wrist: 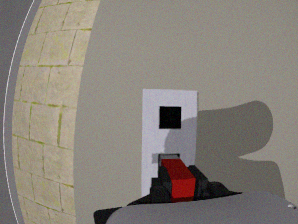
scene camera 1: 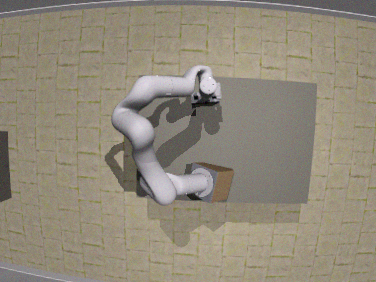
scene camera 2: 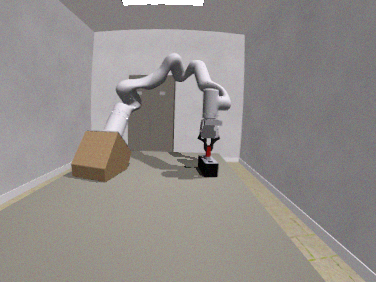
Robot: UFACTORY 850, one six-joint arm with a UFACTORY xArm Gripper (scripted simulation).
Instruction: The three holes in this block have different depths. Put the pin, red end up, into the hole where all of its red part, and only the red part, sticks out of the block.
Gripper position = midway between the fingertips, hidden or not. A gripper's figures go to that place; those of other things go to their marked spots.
My gripper point(wrist: 175, 179): 0.16 m from the lens. A pin point(wrist: 183, 182): 0.13 m from the lens. A block point(wrist: 174, 132): 0.20 m from the lens. The marked spots on the block and the pin are 0.08 m apart.
